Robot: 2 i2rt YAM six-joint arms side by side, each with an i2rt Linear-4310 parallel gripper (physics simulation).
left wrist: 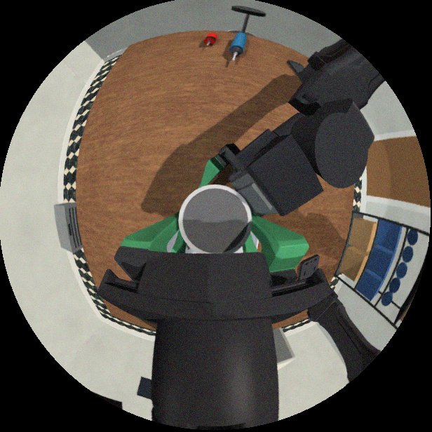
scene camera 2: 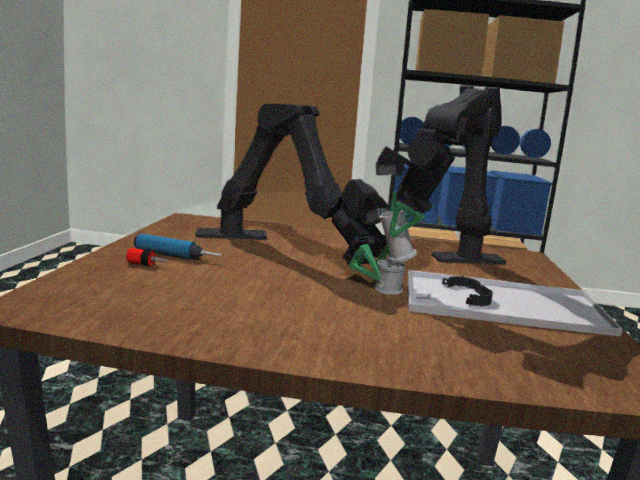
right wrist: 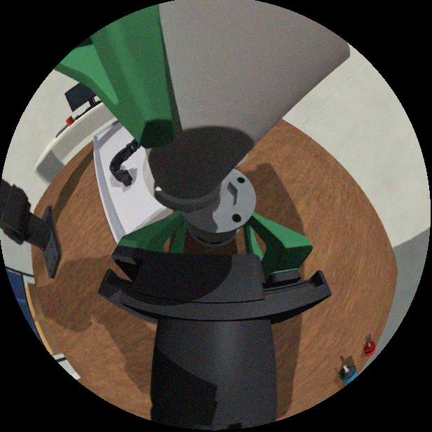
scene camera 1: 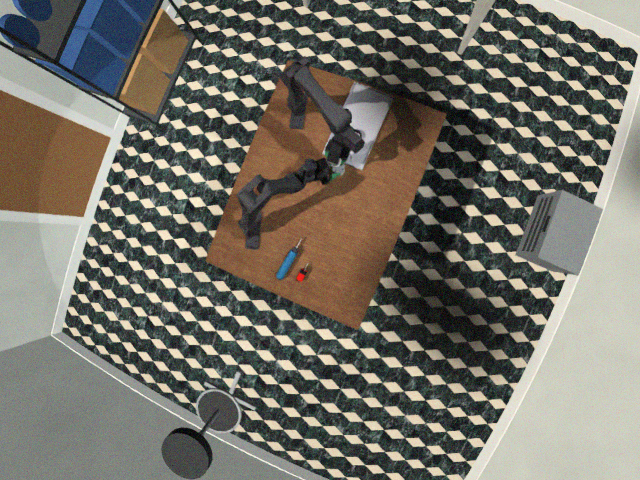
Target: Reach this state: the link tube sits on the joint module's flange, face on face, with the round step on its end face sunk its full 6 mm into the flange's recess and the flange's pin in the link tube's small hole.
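Frame: origin at the left arm's base, x ahead, y left, z up, level; centimetres.
Where they show: left gripper, fingertip midpoint: [scene camera 2: 390,232]; right gripper, fingertip midpoint: [scene camera 2: 388,277] [scene camera 1: 338,168]; left arm's base at its link origin: [scene camera 2: 468,259] [scene camera 1: 298,111]; right arm's base at its link origin: [scene camera 2: 231,235] [scene camera 1: 253,230].
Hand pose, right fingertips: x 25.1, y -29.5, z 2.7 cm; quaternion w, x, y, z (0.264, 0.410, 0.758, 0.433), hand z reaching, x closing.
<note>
Each offset is from my right fingertips to the centre of the thing. "spot": to the spot under its first point.
My left gripper [scene camera 2: 400,222] [left wrist: 213,212] is shut on the grey link tube @(dx -0.5, dy +1.0, dz +9.2 cm) [scene camera 2: 397,241] [left wrist: 215,212] [right wrist: 245,70]. My right gripper [scene camera 2: 375,261] [right wrist: 214,212] is shut on the joint module @(dx +0.2, dy +0.1, dz +0.5 cm) [scene camera 2: 390,279] [right wrist: 242,197], which stands upright at the table's surface, flange up. The tube leans in scene camera 2, its wider lower end just above the flange and shifted to the right. In the right wrist view the tube's end covers the flange's left part; two holes and part of the recess show at the right. Whether they touch cannot be told. The pin, small hole and step are hidden.
A white tray @(dx +7.0, dy +24.5, dz -1.9 cm) [scene camera 1: 361,166] [scene camera 2: 516,322] lies beside the module, with a black curved part @(spot: dx +4.2, dy +20.6, dz -1.3 cm) [scene camera 2: 483,292] [right wrist: 116,162] in it. A blue screwdriver @(dx -17.8, dy -48.2, dz -0.7 cm) [scene camera 1: 286,263] [scene camera 2: 165,245] and a small red one @(dx -10.0, dy -53.5, dz -1.0 cm) [scene camera 1: 300,275] [scene camera 2: 135,256] lie on the table. Both arms are close together over the module.
</note>
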